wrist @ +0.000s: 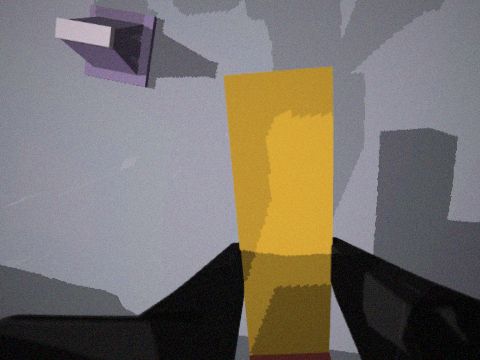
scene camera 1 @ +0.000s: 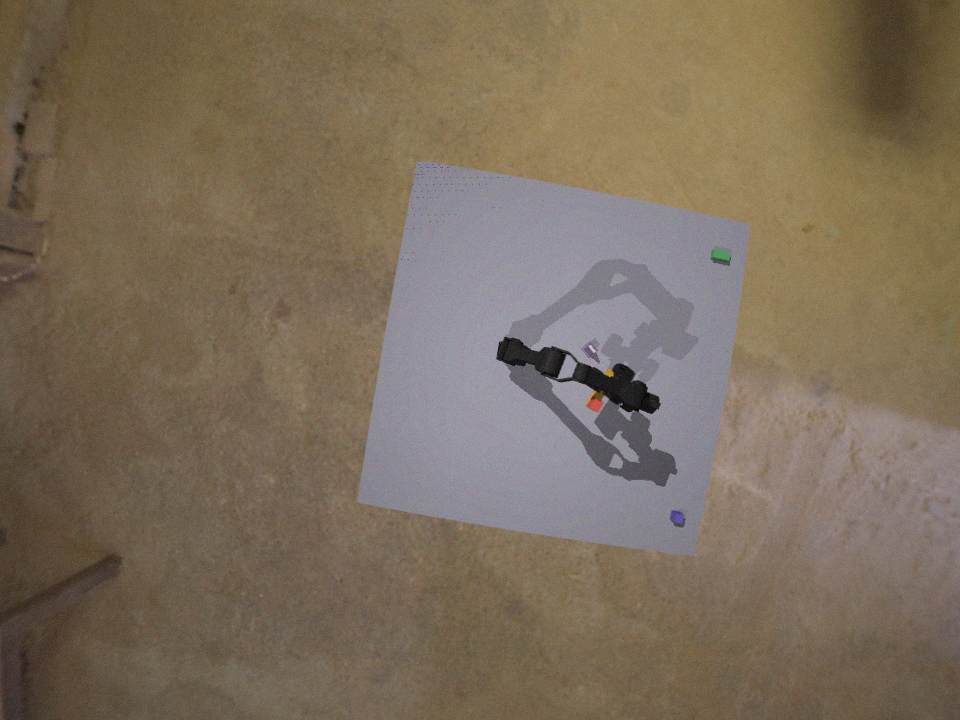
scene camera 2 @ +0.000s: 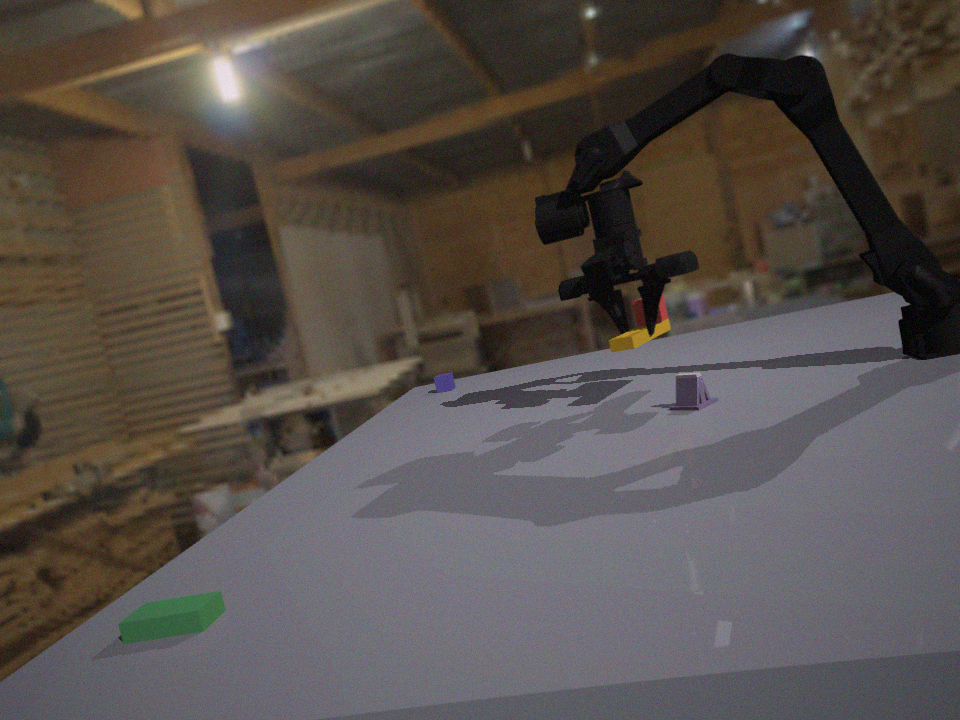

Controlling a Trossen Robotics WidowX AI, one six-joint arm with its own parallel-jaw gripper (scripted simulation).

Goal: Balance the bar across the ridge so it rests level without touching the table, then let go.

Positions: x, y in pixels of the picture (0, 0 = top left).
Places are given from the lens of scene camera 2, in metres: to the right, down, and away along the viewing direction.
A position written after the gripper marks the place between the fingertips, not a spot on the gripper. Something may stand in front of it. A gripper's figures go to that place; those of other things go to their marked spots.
gripper [scene camera 2: 639, 336]: 0.22, -0.03, 1.06
yellow bar [scene camera 2: 639, 335]: 0.21, -0.03, 1.02
green block [scene camera 2: 191, 614]: -0.21, 0.19, 0.57
The marked spots on the yellow bar and the green block are 0.66 m apart.
